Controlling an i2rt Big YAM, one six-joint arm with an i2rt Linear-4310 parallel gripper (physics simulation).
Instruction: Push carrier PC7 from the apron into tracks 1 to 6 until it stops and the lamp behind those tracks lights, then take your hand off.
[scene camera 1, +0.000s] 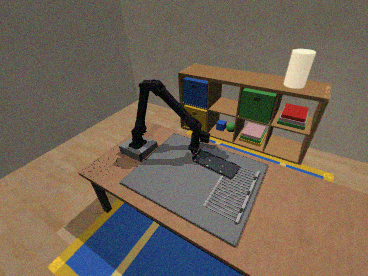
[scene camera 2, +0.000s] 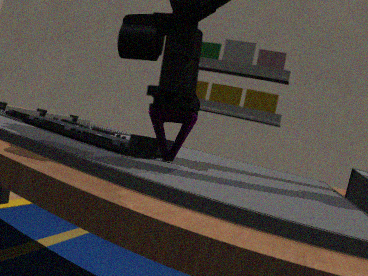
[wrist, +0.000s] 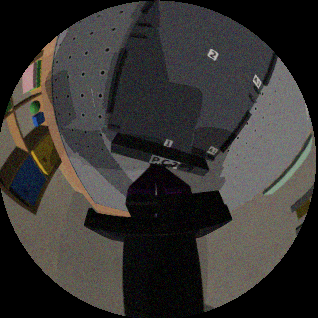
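Where they show: gripper, fingertip midpoint: (scene camera 1: 193, 154) (scene camera 2: 167, 161) (wrist: 154, 161); arm's base, link origin: (scene camera 1: 138, 144).
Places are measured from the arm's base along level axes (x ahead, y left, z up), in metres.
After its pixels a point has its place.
Observation:
Carrier PC7 (scene camera 1: 216, 164) @[x 0.611, y 0.120, z -0.038 m] (scene camera 2: 144, 146) @[x 0.438, y 0.179, z -0.033 m] (wrist: 182, 112) @[x 0.488, y 0.142, z -0.038 m] is a long dark plate with a raised end block that bears the PC7 label. It lies flat on the grey board (scene camera 1: 165, 182) @[x 0.383, y -0.182, z -0.049 m] (scene camera 2: 280, 200) @[x 0.241, y 0.226, z -0.049 m]. In scene camera 1 its far end is at the corner of the slatted tracks (scene camera 1: 246, 201) @[x 0.883, y -0.083, z -0.033 m]. My gripper (scene camera 1: 194, 157) @[x 0.410, y 0.150, z -0.047 m] (scene camera 2: 169, 159) @[x 0.410, y 0.150, z -0.047 m] (wrist: 154, 161) @[x 0.410, y 0.150, z -0.047 m] is shut and empty, pointing down low over the board at the carrier's near end block. Whether the tips touch the block is hard to tell. No lit lamp can be made out behind the tracks.
The arm's base (scene camera 1: 138, 148) @[x 0.046, y -0.046, z 0.008 m] stands at the board's left corner. A wooden shelf (scene camera 1: 255, 82) with bins stands behind the table (scene camera 1: 305, 215) @[x 1.188, y 0.007, z -0.061 m], with a white cylinder (scene camera 1: 300, 69) on top. Several dark fittings sit along the tracks' outer rail.

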